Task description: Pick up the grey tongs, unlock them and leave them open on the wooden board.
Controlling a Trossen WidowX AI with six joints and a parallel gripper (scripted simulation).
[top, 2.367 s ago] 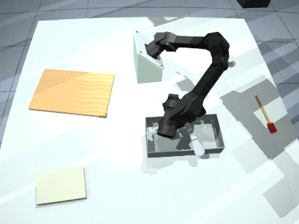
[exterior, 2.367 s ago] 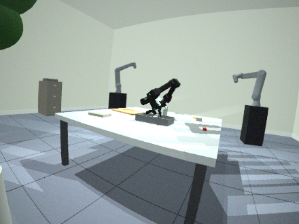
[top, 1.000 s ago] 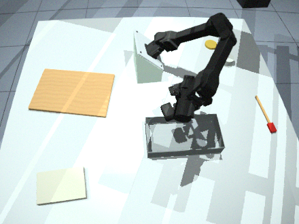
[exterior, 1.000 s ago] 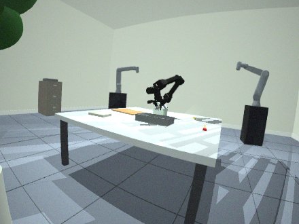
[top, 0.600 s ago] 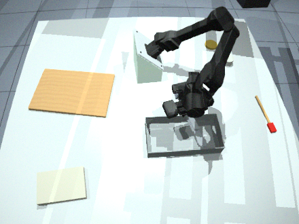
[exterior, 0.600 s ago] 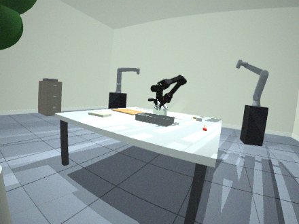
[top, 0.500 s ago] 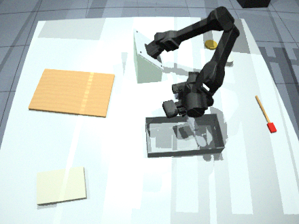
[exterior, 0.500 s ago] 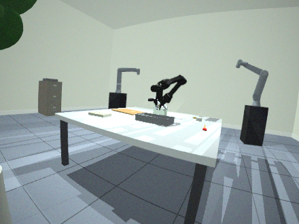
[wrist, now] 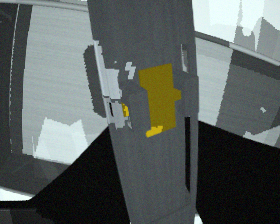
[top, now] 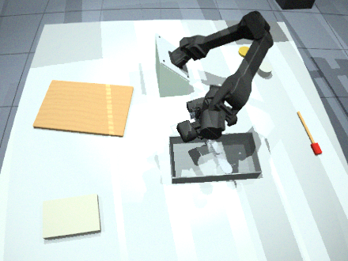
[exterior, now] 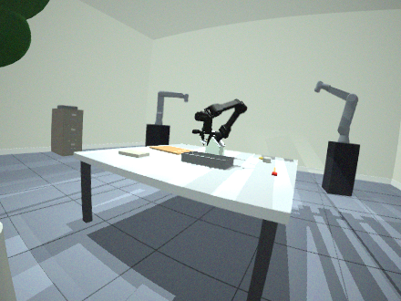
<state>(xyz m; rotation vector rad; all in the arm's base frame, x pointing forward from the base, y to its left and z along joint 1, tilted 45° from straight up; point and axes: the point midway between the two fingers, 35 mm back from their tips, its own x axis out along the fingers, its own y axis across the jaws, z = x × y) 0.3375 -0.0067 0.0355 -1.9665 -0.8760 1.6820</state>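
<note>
The yellow lock piece lies 40 mm above my gripper tip and 30 mm behind it. The rest, counted from my gripper tip: grey roasting tin: 80 mm below, 40 mm to the left, 40 mm ahead; wooden board: 400 mm to the right, 290 mm behind, 100 mm below; cream slab: 470 mm to the right, 150 mm ahead, 100 mm below.
</note>
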